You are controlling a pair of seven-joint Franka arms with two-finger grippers.
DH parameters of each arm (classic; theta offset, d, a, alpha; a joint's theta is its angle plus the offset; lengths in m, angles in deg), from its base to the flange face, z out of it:
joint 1: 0 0.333 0 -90
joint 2: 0 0 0 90
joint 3: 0 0.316 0.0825 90
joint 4: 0 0 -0.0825 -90
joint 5: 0 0.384 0 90
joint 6: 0 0 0.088 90
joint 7: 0 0.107 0 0
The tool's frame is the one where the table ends.
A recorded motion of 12 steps. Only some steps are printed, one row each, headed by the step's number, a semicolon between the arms.
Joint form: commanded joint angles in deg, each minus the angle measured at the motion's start. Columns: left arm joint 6, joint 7, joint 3, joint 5, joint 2, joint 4, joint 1; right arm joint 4, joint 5, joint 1, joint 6, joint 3, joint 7, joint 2.
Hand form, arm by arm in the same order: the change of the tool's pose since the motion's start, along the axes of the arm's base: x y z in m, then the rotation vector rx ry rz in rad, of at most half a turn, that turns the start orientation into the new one. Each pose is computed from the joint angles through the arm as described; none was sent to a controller.
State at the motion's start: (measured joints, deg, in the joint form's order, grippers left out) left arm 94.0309 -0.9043 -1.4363 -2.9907 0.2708 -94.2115 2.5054; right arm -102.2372 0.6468 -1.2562 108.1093 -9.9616 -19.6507 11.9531
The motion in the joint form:
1: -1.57 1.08 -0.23 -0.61 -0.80 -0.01 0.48; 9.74 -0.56 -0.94 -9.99 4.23 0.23 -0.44
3: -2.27 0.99 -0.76 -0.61 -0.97 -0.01 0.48; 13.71 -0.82 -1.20 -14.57 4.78 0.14 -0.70
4: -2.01 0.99 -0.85 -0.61 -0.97 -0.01 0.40; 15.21 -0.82 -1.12 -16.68 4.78 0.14 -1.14
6: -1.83 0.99 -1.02 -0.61 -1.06 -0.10 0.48; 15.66 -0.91 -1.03 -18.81 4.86 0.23 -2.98
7: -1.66 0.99 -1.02 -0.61 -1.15 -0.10 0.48; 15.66 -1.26 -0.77 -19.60 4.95 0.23 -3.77
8: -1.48 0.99 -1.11 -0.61 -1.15 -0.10 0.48; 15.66 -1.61 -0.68 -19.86 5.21 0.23 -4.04
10: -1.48 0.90 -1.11 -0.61 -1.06 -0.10 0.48; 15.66 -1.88 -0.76 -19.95 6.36 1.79 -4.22
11: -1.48 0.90 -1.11 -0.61 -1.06 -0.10 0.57; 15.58 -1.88 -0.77 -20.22 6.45 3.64 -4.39
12: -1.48 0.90 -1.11 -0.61 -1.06 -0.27 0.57; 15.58 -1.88 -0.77 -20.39 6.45 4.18 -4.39
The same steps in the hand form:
1: -0.0066 0.0010 0.0054 -0.0109 0.0123 -0.0153; 0.0118 0.0316 0.0693 0.0064 -0.0023 0.0560
3: -0.0087 -0.0043 0.0060 -0.0109 0.0216 -0.0237; 0.0100 0.0345 0.0984 0.0054 0.0043 0.0631
4: -0.0082 -0.0059 0.0064 -0.0107 0.0171 -0.0264; 0.0068 0.0358 0.1125 0.0066 0.0072 0.0642
6: -0.0084 -0.0068 0.0068 -0.0105 0.0140 -0.0278; -0.0037 0.0381 0.1326 0.0075 0.0043 0.0652
7: -0.0085 -0.0068 0.0079 -0.0103 0.0095 -0.0276; -0.0081 0.0413 0.1398 0.0029 0.0052 0.0715
8: -0.0081 -0.0077 0.0081 -0.0102 0.0064 -0.0290; -0.0094 0.0441 0.1422 -0.0022 0.0058 0.0779
10: -0.0077 -0.0076 0.0073 -0.0103 0.0080 -0.0274; -0.0093 0.0538 0.1438 -0.0071 0.0044 0.0696
11: -0.0077 -0.0068 0.0073 -0.0103 0.0080 -0.0258; -0.0105 0.0547 0.1445 -0.0098 0.0071 0.0388
12: -0.0079 -0.0068 0.0059 -0.0104 0.0110 -0.0258; -0.0109 0.0547 0.1443 -0.0105 0.0099 0.0294

